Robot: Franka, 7 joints.
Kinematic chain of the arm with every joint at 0, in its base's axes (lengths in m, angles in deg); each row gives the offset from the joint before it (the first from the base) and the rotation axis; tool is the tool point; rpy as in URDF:
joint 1: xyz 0 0 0.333 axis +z
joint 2: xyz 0 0 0 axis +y
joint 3: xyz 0 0 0.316 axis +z
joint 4: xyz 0.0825 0 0 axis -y
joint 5: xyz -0.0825 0 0.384 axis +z
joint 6: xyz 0 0 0 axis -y
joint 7: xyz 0.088 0 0 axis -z
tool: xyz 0 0 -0.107 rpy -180 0 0
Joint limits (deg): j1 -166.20..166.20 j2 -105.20..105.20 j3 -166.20..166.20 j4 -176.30..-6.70 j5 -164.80..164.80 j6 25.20..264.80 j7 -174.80..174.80
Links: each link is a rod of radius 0.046 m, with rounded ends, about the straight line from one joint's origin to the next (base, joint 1, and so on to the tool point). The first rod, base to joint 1, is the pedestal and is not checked.
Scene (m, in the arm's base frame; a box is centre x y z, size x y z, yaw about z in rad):
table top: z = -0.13
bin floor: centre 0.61 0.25 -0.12 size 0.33 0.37 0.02 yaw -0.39
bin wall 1: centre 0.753 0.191 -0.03 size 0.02 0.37 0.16 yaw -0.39
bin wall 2: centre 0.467 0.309 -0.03 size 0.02 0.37 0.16 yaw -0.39
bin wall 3: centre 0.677 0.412 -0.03 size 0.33 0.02 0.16 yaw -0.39
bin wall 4: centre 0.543 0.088 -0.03 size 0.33 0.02 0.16 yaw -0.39
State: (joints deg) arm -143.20 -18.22 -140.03 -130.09 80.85 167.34 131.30
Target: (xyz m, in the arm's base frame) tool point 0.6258 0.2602 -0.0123
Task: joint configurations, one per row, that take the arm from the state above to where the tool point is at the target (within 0.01 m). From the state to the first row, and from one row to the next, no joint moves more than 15 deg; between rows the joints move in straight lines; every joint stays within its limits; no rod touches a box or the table.
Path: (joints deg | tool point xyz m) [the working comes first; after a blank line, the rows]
Joints at the target: -165.52 -68.79 -165.47 -80.02 73.34 162.32 131.30
Straight joint move there: touches bin wall 2.

1: -150.87 -26.66 -148.13 -119.11 79.48 167.31 131.30 | 0.3419 0.4765 0.2356
2: -158.53 -35.10 -156.22 -108.12 78.12 167.28 131.30 | 0.4988 0.3939 0.2094
3: -166.20 -43.54 -164.32 -97.14 76.75 167.25 131.30 | 0.6258 0.2602 0.1778
4: -165.86 -56.17 -164.90 -88.58 75.05 164.79 131.30 | 0.6338 0.2636 0.0848
5: -165.52 -68.79 -165.47 -80.02 73.34 162.32 131.30 | 0.6258 0.2603 -0.0123

